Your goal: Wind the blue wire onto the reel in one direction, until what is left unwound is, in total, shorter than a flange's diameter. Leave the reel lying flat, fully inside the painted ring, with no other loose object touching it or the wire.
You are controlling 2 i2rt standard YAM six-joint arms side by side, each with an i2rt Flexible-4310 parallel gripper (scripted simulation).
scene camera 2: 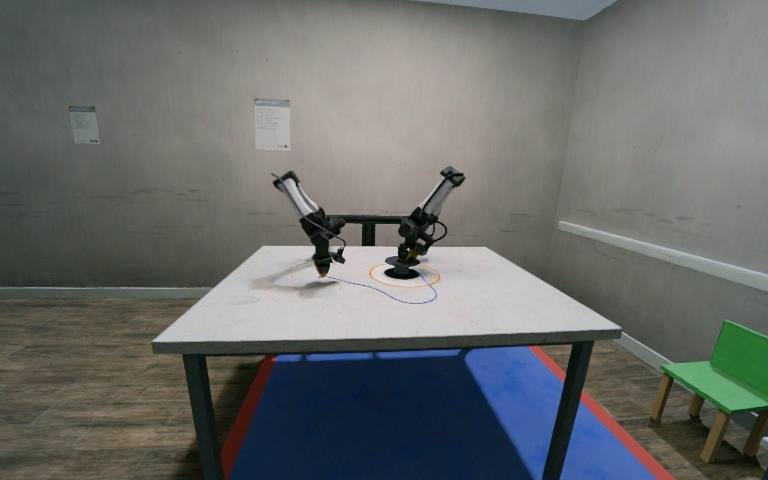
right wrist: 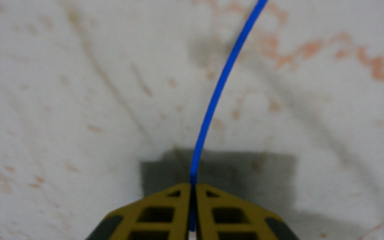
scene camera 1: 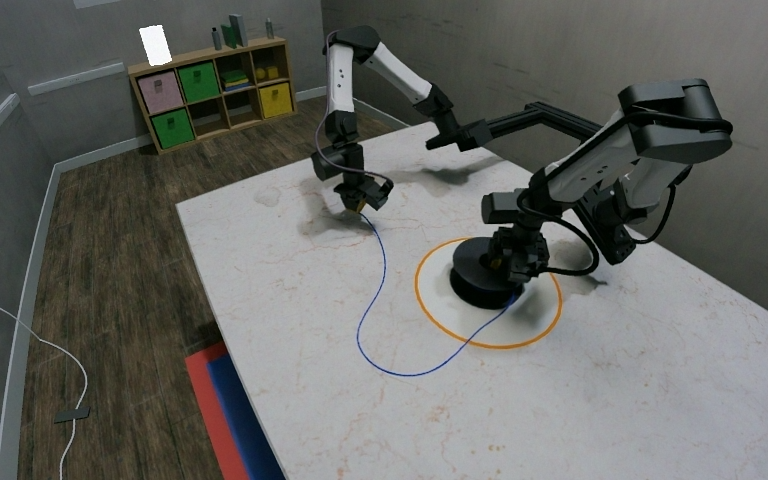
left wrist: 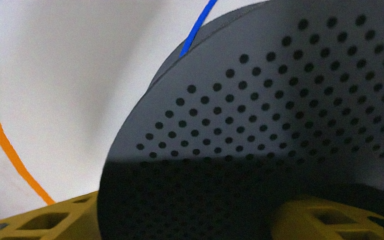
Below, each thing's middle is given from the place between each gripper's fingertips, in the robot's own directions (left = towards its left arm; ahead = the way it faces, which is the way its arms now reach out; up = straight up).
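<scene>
Dark reel (scene camera 1: 469, 258) in my sight: 4 cm ahead of my left hand (scene camera 1: 512, 270), 4 cm to the right of it, 2 cm below it.
Dark reel from my right hand: 370 mm to the left of it, 130 mm behind it, 10 mm below it.
</scene>
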